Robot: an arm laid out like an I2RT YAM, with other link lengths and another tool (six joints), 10 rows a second.
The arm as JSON. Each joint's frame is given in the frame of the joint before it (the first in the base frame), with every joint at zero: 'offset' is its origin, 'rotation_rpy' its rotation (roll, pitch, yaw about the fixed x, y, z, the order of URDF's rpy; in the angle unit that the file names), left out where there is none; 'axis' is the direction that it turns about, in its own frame. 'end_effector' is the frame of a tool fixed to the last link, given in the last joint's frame.
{
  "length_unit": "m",
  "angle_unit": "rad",
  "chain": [
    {
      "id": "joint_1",
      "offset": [
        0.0,
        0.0,
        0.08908
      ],
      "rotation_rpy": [
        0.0,
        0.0,
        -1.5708
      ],
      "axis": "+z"
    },
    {
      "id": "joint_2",
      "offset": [
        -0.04,
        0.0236,
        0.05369
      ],
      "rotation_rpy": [
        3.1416,
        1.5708,
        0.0
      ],
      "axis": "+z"
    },
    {
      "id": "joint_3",
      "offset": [
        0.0,
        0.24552,
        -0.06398
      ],
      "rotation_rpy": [
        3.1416,
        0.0,
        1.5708
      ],
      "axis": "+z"
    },
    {
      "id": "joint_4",
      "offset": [
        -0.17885,
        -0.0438,
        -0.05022
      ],
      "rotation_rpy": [
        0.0,
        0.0,
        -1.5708
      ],
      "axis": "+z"
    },
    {
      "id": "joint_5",
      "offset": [
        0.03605,
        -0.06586,
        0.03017
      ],
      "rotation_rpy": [
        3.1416,
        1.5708,
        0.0
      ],
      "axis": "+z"
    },
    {
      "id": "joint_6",
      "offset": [
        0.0,
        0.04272,
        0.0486
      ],
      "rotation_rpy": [
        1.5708,
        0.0,
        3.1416
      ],
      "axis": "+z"
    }
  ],
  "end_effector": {
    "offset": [
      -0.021,
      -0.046,
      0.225
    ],
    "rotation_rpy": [
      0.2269,
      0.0,
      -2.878
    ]
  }
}
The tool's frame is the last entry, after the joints.
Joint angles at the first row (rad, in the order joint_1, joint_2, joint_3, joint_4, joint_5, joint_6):
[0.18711, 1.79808, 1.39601, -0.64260, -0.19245, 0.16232]
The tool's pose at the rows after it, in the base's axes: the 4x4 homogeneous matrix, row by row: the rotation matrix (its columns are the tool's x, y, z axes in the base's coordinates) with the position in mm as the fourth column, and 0 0 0 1 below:
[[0.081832 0.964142 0.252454 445.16], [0.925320 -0.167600 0.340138 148.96], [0.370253 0.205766 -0.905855 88.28], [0 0 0 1]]
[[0.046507 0.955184 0.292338 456.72], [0.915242 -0.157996 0.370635 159.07], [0.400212 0.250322 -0.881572 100.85], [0 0 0 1]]
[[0.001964 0.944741 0.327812 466.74], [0.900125 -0.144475 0.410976 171.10], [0.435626 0.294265 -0.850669 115.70], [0 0 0 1]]
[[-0.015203 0.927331 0.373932 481.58], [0.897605 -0.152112 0.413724 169.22], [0.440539 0.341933 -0.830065 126.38], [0 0 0 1]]
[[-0.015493 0.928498 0.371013 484.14], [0.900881 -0.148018 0.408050 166.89], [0.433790 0.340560 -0.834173 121.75], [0 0 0 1]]
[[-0.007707 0.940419 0.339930 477.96], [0.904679 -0.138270 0.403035 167.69], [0.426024 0.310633 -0.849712 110.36], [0 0 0 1]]
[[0.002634 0.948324 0.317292 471.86], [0.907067 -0.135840 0.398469 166.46], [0.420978 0.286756 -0.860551 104.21], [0 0 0 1]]
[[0.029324 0.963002 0.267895 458.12], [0.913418 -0.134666 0.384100 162.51], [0.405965 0.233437 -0.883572 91.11], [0 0 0 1]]
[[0.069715 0.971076 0.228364 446.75], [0.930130 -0.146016 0.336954 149.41], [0.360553 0.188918 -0.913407 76.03], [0 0 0 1]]
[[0.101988 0.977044 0.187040 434.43], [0.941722 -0.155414 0.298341 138.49], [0.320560 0.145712 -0.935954 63.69], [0 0 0 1]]
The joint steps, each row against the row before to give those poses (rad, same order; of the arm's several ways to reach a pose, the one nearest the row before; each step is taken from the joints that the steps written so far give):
[0.00001, 0.02097, 0.00000, 0.04196, -0.01144, -0.00533]
[0.00382, 0.00154, 0.00039, 0.05684, -0.02289, -0.00076]
[0.00112, 0.00075, 0.00071, 0.05764, -0.03587, -0.00346]
[-0.00915, 0.00917, 0.00692, 0.05298, 0.00114, -0.00496]
[-0.00646, 0.01563, 0.00457, 0.00420, 0.00002, -0.01104]
[0.00305, 0.01262, 0.00000, -0.02324, -0.00038, -0.00534]
[-0.00040, 0.00037, 0.00000, -0.02672, -0.00001, -0.00154]
[0.00001, 0.00000, 0.00039, -0.06028, 0.00572, -0.00037]
[-0.00002, 0.00112, -0.00005, -0.05910, 0.04234, -0.00040]
[0.00000, 0.00000, 0.00002, -0.05610, 0.03281, 0.00076]

